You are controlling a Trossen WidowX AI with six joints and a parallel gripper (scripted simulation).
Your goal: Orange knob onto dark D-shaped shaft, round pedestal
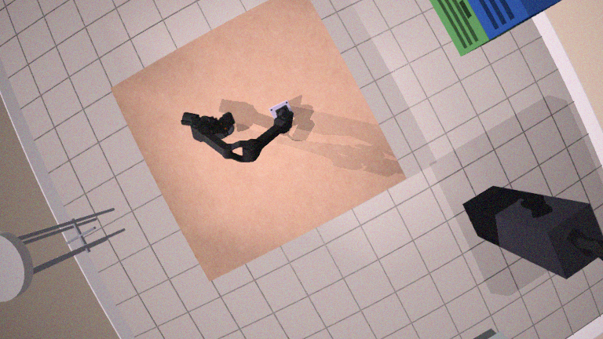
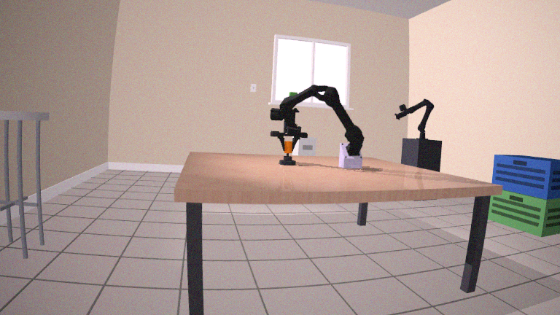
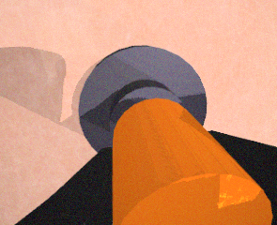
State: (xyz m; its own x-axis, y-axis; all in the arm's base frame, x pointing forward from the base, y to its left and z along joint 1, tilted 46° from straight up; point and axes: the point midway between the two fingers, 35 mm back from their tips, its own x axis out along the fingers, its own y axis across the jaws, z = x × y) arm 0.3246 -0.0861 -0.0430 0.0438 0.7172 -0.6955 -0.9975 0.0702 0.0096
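Right now the orange knob is 20 mm above my gripper tip. Also, from my gripper tip: round pedestal 40 mm below.
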